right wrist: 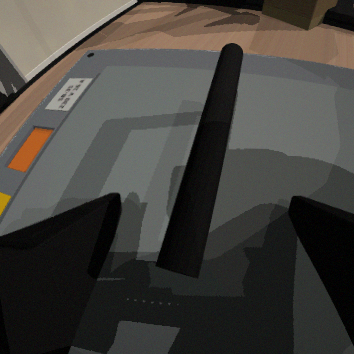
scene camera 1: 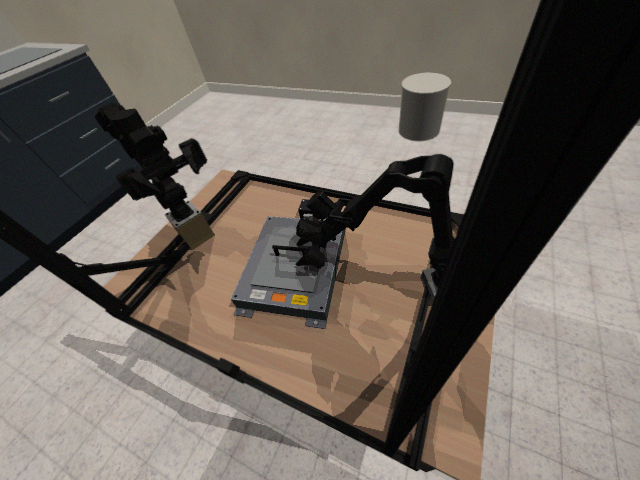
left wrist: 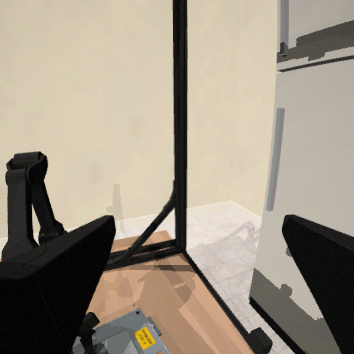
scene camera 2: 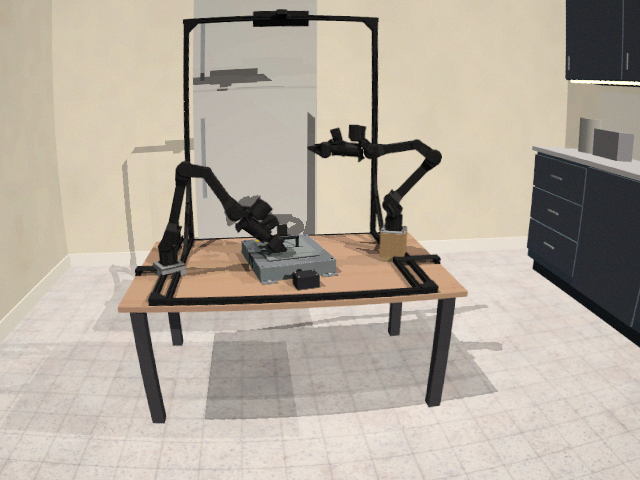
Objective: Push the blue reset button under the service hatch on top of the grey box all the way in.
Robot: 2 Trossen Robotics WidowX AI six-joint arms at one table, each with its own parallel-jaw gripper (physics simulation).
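The grey box (scene camera 1: 240, 291) (scene camera 2: 289, 269) (left wrist: 107, 327) (right wrist: 150, 57) lies on the table. Its service hatch (scene camera 1: 266, 273) (right wrist: 140, 95) lies flat on the top, with a black bar handle (scene camera 1: 286, 248) (scene camera 2: 297, 240) (right wrist: 205, 155) standing up from it. The blue reset button does not show in any view. My right gripper (scene camera 1: 305, 246) (scene camera 2: 280, 237) (right wrist: 206, 203) is open, low over the hatch, with its fingers on either side of the handle's near end and apart from it in the right wrist view. My left gripper (scene camera 1: 164, 170) (scene camera 2: 311, 148) (left wrist: 199, 223) is open and empty, high above the table.
A small black box (scene camera 2: 306, 279) stands on the table beside the grey box. A black frame (scene camera 2: 232, 299) runs round the table top (scene camera 1: 361, 310), with tall posts. A wooden block (scene camera 1: 193, 229) (scene camera 2: 392, 244) carries the left arm's base.
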